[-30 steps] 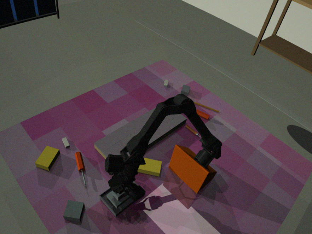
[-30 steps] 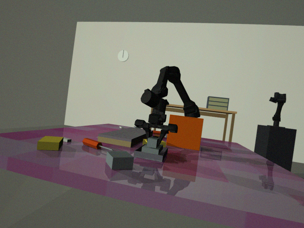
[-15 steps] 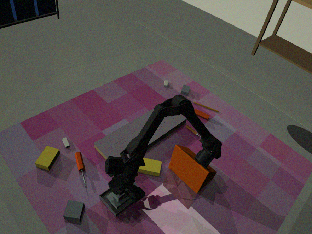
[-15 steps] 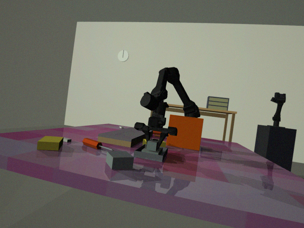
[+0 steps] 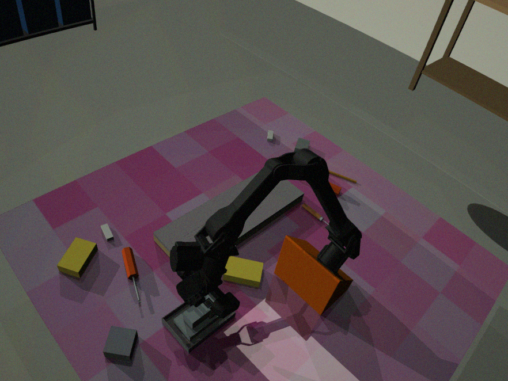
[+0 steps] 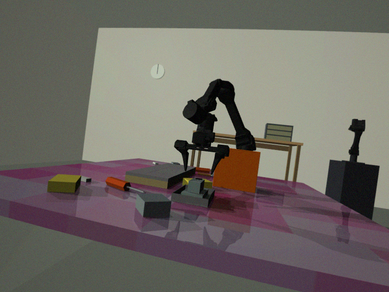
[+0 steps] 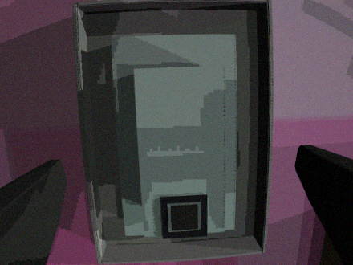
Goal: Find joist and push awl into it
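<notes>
Now: the indicator light 3 cm to the right of my gripper tip and 3 cm below it. Round my gripper tip: grey block: 9 cm ahead, 19 cm to the left, 7 cm below; then tray: 1 cm to the right, 8 cm below; then stud finder: 2 cm to the right, 4 cm below.
</notes>
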